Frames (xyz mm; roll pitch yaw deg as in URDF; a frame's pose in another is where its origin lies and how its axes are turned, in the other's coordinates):
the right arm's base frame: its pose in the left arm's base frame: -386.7 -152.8 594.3 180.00 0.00 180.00
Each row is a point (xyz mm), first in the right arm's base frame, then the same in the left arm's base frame.
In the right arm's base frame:
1: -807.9 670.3 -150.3
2: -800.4 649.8 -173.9
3: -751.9 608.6 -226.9
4: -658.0 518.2 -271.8
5: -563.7 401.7 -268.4
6: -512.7 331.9 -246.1
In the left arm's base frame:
1: 421.2 517.5 744.6
2: 413.7 497.0 768.2
3: 365.2 455.8 821.2
4: 271.3 365.4 866.1
5: 177.0 248.9 862.7
6: 126.0 179.1 840.4

